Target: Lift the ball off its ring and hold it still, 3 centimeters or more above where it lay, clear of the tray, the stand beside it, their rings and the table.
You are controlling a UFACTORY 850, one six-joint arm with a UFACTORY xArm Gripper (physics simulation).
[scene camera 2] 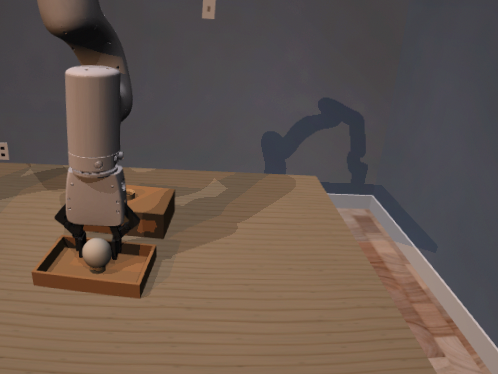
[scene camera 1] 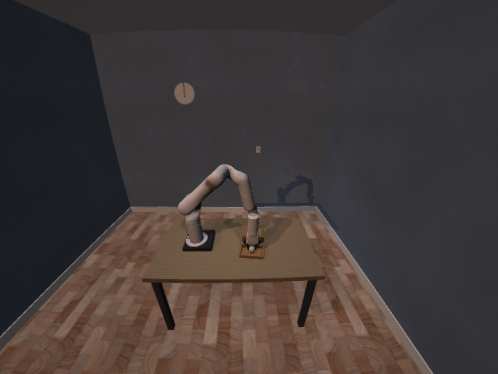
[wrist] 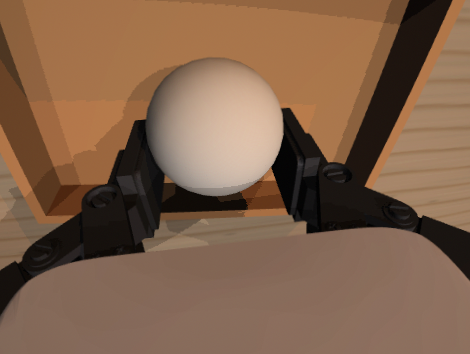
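Note:
The pale ball [scene camera 1: 252,249] [scene camera 2: 97,252] [wrist: 215,127] sits on its small ring [scene camera 2: 97,269] in the shallow orange-brown tray [scene camera 1: 252,256] [scene camera 2: 87,285] [wrist: 100,50]. My gripper [scene camera 1: 252,246] [scene camera 2: 98,256] [wrist: 215,141] points down over the tray, shut on the ball, with one black finger against each side. The fingertips are inside the tray, above its floor. The ring is hidden under the ball in the wrist view.
The brown stand [scene camera 1: 259,232] [scene camera 2: 160,205] is right behind the tray, partly hidden by my gripper, with an empty ring [scene camera 2: 131,194] on its top. Both rest on the wooden table [scene camera 1: 215,267] [scene camera 2: 275,300]. The arm's black base plate [scene camera 1: 210,241] is at the left.

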